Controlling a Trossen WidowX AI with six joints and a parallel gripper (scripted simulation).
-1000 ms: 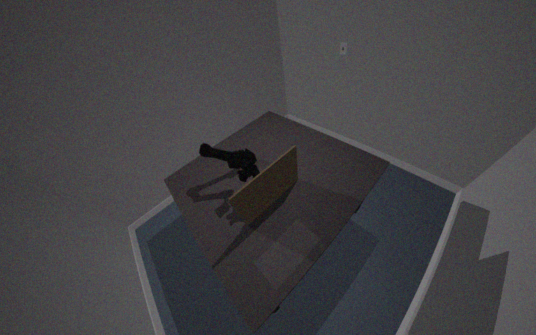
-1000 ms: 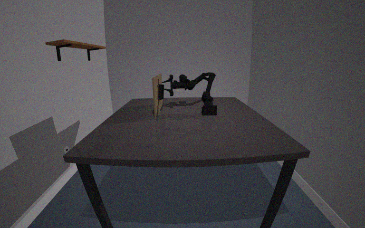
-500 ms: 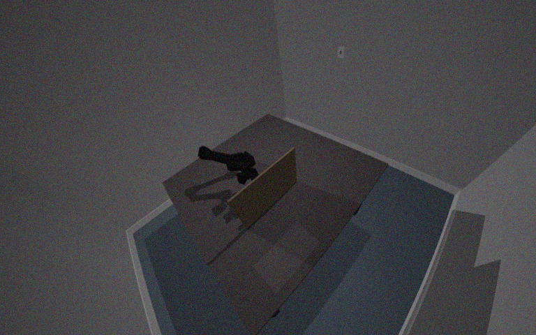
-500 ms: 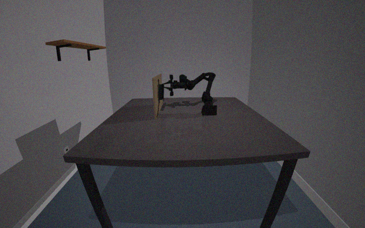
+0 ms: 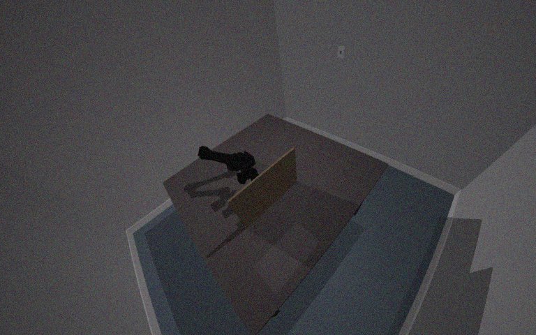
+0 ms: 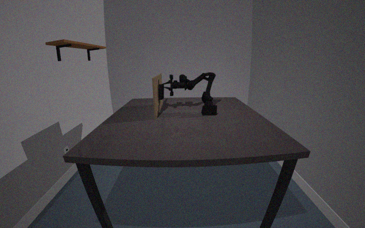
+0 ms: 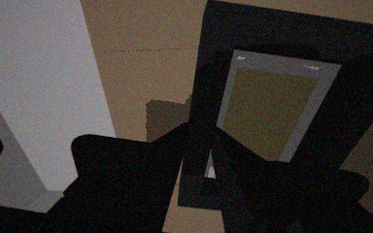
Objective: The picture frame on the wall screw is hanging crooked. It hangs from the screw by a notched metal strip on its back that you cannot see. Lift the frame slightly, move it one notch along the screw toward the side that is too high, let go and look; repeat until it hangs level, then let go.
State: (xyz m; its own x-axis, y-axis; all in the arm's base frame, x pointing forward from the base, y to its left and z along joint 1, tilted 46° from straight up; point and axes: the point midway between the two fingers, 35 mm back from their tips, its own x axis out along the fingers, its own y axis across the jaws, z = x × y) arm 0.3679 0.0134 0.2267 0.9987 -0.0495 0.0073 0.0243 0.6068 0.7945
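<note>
Now: gripper tip 10 mm short of the picture frame, 10 mm to the right of it and 50 mm above it. Also, from my gripper tip: tan wall board (20 mm ahead, 20 mm to the left, 70 mm below).
</note>
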